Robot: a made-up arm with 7 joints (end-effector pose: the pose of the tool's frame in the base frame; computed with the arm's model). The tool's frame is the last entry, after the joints.
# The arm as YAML. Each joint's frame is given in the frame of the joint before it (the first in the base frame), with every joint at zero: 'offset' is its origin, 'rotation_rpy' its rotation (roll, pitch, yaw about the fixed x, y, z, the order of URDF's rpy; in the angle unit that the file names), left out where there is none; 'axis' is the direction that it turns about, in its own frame. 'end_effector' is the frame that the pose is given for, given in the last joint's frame.
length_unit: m
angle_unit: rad
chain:
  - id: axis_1
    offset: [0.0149, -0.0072, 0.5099]
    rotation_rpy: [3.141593, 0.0, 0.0]
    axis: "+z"
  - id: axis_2
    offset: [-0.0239, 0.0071, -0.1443]
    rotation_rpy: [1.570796, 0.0, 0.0]
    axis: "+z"
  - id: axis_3
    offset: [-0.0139, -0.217, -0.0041]
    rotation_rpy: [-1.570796, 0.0, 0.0]
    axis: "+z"
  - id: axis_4
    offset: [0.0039, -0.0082, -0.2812]
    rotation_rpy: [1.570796, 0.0, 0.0]
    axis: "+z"
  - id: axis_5
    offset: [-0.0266, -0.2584, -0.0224]
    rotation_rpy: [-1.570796, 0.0, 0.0]
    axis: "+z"
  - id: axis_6
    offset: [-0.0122, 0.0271, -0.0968]
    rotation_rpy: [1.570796, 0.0, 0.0]
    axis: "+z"
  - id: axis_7
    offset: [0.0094, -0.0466, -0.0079]
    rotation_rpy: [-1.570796, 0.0, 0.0]
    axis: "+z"
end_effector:
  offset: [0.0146, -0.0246, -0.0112]
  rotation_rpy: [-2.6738, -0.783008, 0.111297]
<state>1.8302 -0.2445 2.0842 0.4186 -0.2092 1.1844 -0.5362</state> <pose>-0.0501 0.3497 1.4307 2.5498 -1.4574 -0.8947</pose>
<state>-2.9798 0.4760 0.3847 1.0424 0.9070 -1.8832 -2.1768</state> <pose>-0.4625 0.1598 1.2176 1.8727 1.1425 -1.1988</pose>
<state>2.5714 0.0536 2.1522 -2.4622 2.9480 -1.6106 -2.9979</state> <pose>-0.0284 -0.2202 0.8948 0.5164 0.2097 1.2416</pose>
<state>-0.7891 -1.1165 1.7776 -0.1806 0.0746 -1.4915 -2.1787</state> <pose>-0.6335 -0.4460 0.9880 -0.5567 -0.1496 -0.4050</pose>
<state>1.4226 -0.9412 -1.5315 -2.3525 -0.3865 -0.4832 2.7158</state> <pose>-0.2796 0.0884 0.8132 2.0628 0.0565 0.9227</pose>
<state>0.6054 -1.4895 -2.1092 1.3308 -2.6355 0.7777 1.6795</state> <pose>-0.3879 0.5945 0.4615 -2.2755 1.2402 0.0027</pose>
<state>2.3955 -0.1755 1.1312 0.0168 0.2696 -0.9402 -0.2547</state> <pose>0.2135 0.1167 1.5344 0.4247 0.5996 2.5264</pose>
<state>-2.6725 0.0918 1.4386 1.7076 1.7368 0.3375 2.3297</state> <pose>0.1730 0.3923 1.1849 -0.1400 -2.1965 -1.7348</pose>
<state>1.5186 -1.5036 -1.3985 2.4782 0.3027 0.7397 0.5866</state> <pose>0.2012 0.2142 0.7417 0.1689 -0.6804 1.9729</pose>
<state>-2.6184 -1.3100 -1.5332 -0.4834 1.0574 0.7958 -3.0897</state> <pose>0.8411 -0.1908 0.9063 0.6734 1.3657 -0.2194</pose>
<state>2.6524 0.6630 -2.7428 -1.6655 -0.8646 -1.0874 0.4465</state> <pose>-0.5063 -0.1611 0.7480 0.2055 -2.1350 1.2210</pose>
